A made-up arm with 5 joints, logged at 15 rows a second.
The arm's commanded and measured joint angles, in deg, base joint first. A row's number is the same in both.
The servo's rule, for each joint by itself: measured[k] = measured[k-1] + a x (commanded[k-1-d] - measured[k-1]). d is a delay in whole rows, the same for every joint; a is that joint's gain. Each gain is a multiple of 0.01, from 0.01 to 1. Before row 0 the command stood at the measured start. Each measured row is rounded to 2 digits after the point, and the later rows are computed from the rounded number. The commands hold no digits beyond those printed.
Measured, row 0:
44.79, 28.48, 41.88, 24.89, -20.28
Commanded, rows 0 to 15:
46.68, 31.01, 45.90, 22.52, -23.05
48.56, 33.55, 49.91, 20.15, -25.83
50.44, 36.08, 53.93, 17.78, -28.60
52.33, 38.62, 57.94, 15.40, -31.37
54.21, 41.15, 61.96, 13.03, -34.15
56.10, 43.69, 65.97, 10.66, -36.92
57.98, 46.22, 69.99, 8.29, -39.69
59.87, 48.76, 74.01, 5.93, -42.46
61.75, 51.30, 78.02, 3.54, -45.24
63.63, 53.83, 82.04, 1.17, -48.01
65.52, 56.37, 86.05, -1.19, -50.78
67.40, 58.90, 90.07, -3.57, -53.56
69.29, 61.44, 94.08, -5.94, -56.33
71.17, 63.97, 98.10, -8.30, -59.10
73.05, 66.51, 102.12, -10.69, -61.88
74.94, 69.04, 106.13, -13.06, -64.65
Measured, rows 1 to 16:
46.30, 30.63, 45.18, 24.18, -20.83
48.11, 33.11, 49.06, 22.97, -21.83
49.97, 35.63, 53.05, 21.41, -23.18
51.86, 38.17, 57.06, 19.61, -24.82
53.74, 40.70, 61.08, 17.64, -26.69
55.63, 43.24, 65.09, 15.55, -28.74
57.51, 45.77, 69.11, 13.37, -30.93
59.40, 48.31, 73.13, 11.14, -33.24
61.28, 50.85, 77.14, 8.86, -35.64
63.16, 53.38, 81.16, 6.55, -38.11
65.05, 55.92, 85.17, 4.23, -40.64
66.93, 58.45, 89.19, 1.89, -43.22
68.82, 60.99, 93.20, -0.46, -45.84
70.70, 63.52, 97.22, -2.81, -48.49
72.58, 66.06, 101.24, -5.17, -51.17
74.47, 68.59, 105.25, -7.54, -53.87
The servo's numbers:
d 0
a 0.80 0.85 0.82 0.30 0.20

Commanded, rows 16 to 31:
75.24, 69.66, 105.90, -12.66, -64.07
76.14, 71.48, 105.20, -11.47, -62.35
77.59, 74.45, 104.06, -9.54, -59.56
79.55, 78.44, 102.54, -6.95, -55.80
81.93, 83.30, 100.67, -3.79, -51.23
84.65, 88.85, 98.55, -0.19, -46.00
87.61, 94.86, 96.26, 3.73, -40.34
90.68, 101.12, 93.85, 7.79, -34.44
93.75, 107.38, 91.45, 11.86, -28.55
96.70, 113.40, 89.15, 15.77, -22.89
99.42, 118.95, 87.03, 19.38, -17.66
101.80, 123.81, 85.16, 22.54, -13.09
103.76, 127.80, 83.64, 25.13, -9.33
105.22, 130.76, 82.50, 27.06, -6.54
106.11, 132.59, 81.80, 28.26, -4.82
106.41, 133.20, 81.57, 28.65, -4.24
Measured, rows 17 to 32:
75.09, 69.50, 105.78, -9.08, -55.91
75.93, 71.18, 105.30, -9.80, -57.20
77.26, 73.96, 104.28, -9.72, -57.67
79.09, 77.77, 102.85, -8.89, -57.30
81.36, 82.47, 101.06, -7.36, -56.09
83.99, 87.89, 99.00, -5.21, -54.07
86.89, 93.81, 96.75, -2.53, -51.32
89.92, 100.02, 94.37, 0.57, -47.94
92.98, 106.28, 91.98, 3.96, -44.06
95.96, 112.33, 89.66, 7.50, -39.83
98.73, 117.96, 87.50, 11.06, -35.40
101.19, 122.93, 85.58, 14.50, -30.94
103.25, 127.07, 83.99, 17.69, -26.62
104.83, 130.21, 82.77, 20.50, -22.60
105.85, 132.23, 81.97, 22.83, -19.04
106.30, 133.05, 81.64, 24.58, -16.08

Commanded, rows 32 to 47:
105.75, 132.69, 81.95, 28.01, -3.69
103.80, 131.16, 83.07, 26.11, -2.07
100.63, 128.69, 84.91, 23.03, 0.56
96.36, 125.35, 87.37, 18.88, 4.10
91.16, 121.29, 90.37, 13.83, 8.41
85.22, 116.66, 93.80, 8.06, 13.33
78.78, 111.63, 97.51, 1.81, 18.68
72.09, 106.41, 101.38, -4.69, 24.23
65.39, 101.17, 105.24, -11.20, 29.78
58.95, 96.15, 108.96, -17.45, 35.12
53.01, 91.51, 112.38, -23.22, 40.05
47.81, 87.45, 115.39, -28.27, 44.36
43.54, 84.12, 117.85, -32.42, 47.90
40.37, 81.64, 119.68, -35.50, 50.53
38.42, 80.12, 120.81, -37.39, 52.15
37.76, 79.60, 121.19, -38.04, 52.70
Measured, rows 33 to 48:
105.86, 132.74, 81.89, 25.61, -13.60
104.21, 131.40, 82.86, 25.76, -11.29
101.35, 129.10, 84.54, 24.94, -8.92
97.36, 125.91, 86.86, 23.12, -6.32
92.40, 121.98, 89.74, 20.33, -3.37
86.66, 117.46, 93.07, 16.65, -0.03
80.36, 112.50, 96.71, 12.20, 3.71
73.74, 107.32, 100.54, 7.13, 7.81
67.06, 102.09, 104.39, 1.63, 12.20
60.57, 97.04, 108.14, -4.09, 16.78
54.52, 92.34, 111.62, -9.83, 21.43
49.15, 88.18, 114.71, -15.36, 26.02
44.66, 84.73, 117.28, -20.48, 30.40
41.23, 82.10, 119.25, -24.99, 34.43
38.98, 80.42, 120.53, -28.71, 37.97
38.00, 79.72, 121.07, -31.51, 40.92

